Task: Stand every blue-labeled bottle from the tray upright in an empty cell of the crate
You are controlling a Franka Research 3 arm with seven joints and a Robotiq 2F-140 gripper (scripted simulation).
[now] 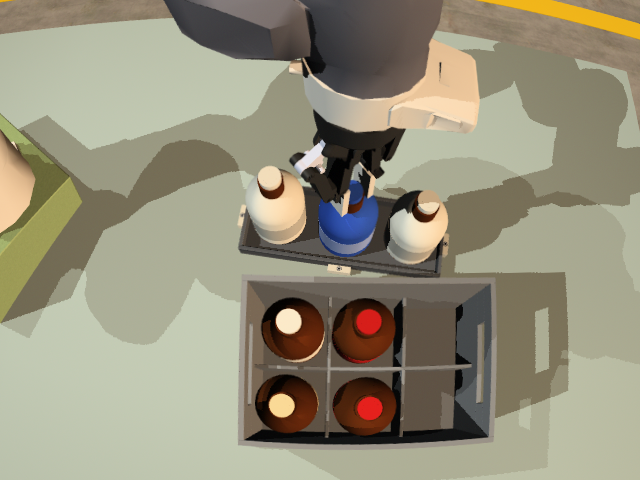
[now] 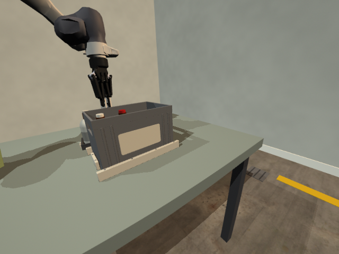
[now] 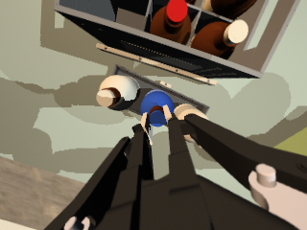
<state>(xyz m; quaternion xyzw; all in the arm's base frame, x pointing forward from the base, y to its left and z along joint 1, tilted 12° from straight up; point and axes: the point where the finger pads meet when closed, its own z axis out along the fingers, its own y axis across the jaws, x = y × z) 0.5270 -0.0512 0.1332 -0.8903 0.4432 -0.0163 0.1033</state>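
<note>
The blue-labeled bottle is 9 cm below my hand. Also, from my hand: grey crate: 19 cm to the right, 9 cm below, 2 cm ahead; cream-labeled bottle: 9 cm below, 9 cm behind, 2 cm to the left; dark tray: 16 cm below.
</note>
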